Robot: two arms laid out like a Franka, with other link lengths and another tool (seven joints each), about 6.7 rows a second.
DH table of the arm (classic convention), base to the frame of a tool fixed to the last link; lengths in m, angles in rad. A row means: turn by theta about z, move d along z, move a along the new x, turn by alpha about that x. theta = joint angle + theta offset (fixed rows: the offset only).
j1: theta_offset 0; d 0.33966; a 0; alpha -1.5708
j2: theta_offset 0; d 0; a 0; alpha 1.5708
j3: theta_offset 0; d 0.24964; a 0.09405; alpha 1.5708
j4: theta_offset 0; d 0; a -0.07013; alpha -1.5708
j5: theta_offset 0; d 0.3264; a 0; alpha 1.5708
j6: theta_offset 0; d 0; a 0.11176; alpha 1.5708
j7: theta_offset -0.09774; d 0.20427; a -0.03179; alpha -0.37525
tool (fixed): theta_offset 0; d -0.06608; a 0; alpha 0
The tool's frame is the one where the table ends.
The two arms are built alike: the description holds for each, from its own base.
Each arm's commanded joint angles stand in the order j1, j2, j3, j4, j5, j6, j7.
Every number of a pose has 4 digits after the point.
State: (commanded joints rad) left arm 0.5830 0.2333 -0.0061 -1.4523 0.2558 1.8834 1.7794; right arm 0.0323 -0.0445 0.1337 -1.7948 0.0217 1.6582 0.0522
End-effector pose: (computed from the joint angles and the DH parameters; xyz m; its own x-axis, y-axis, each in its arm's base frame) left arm 0.5143 0.3965 0.4907 0.4051 -0.8738 -0.2691 -0.8635 -0.4624 0.2013; right arm 0.4711 0.1056 0.4547 0.9741 0.2068 -0.0916 0.2258 -0.9104 0.3466
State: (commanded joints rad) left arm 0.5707 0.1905 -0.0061 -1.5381 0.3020 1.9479 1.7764; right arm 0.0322 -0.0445 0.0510 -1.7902 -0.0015 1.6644 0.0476
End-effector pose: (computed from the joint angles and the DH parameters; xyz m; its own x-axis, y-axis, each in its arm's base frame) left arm 0.5144 0.3875 0.4880 0.3741 -0.8731 -0.3126 -0.8774 -0.4424 0.1858; right arm 0.4799 0.0627 0.4567 0.9878 0.1326 -0.0814 0.1533 -0.9183 0.3650
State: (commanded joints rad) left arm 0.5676 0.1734 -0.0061 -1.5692 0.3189 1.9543 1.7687; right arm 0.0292 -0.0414 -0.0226 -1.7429 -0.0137 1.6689 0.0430
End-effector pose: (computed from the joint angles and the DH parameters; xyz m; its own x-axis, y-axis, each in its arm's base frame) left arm 0.5113 0.3844 0.4852 0.3695 -0.8704 -0.3255 -0.8752 -0.4436 0.1928; right arm 0.4902 0.0237 0.4744 0.9975 0.0627 -0.0333 0.0706 -0.9238 0.3764
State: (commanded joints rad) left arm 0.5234 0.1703 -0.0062 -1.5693 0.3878 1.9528 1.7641; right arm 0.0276 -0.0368 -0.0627 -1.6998 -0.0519 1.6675 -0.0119
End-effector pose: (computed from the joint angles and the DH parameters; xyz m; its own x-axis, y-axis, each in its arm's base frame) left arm 0.5254 0.3655 0.4907 0.3136 -0.8668 -0.3877 -0.8909 -0.4099 0.1956; right arm 0.4945 -0.0041 0.4890 0.9968 0.0794 -0.0011 0.0728 -0.9082 0.4121
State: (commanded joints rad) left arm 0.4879 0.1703 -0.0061 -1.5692 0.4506 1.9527 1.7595; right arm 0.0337 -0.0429 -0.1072 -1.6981 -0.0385 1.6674 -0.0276
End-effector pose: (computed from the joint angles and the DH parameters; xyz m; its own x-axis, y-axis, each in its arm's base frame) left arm 0.5366 0.3504 0.4944 0.2662 -0.8563 -0.4425 -0.9020 -0.3831 0.1989; right arm 0.4930 -0.0221 0.4929 0.9984 0.0555 0.0076 0.0479 -0.9158 0.3988
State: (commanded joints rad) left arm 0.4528 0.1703 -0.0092 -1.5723 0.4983 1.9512 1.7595; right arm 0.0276 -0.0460 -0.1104 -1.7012 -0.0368 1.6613 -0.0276
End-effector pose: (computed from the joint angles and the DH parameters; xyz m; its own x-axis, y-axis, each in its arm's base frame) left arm 0.5484 0.3325 0.4956 0.2158 -0.8490 -0.4824 -0.9137 -0.3498 0.2068; right arm 0.4912 -0.0264 0.4927 0.9989 0.0459 0.0018 0.0414 -0.9173 0.3961
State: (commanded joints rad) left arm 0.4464 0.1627 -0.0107 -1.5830 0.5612 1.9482 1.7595; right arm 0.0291 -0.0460 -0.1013 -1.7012 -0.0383 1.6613 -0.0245
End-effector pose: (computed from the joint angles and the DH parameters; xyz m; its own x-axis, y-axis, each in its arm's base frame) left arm 0.5479 0.3309 0.4987 0.1854 -0.8251 -0.5337 -0.9130 -0.3454 0.2169; right arm 0.4915 -0.0212 0.4927 0.9986 0.0535 0.0017 0.0484 -0.9162 0.3979
